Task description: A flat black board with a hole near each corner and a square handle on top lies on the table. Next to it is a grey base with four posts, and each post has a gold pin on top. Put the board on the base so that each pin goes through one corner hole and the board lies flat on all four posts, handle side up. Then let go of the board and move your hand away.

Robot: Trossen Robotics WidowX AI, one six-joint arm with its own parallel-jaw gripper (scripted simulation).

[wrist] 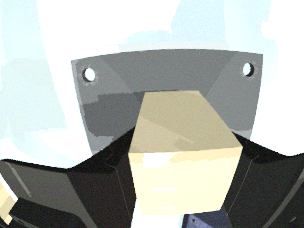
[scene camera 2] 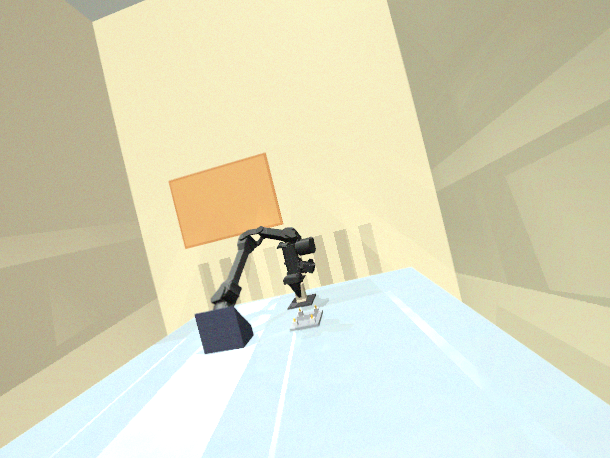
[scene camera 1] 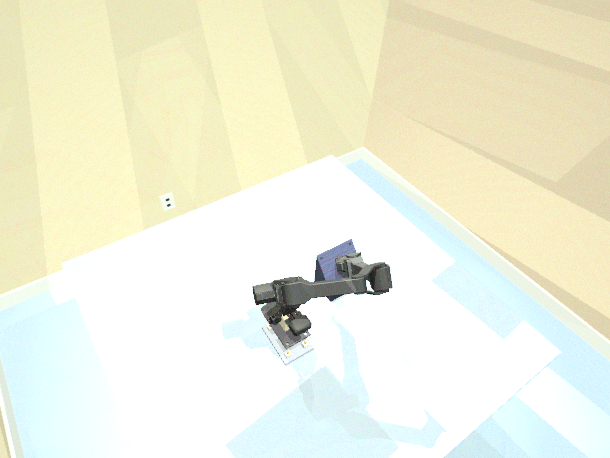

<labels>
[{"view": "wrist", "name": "my gripper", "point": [174, 129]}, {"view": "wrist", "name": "grey base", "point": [102, 50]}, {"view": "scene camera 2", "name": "my gripper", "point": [300, 296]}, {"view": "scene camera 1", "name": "my gripper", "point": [287, 321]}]
</labels>
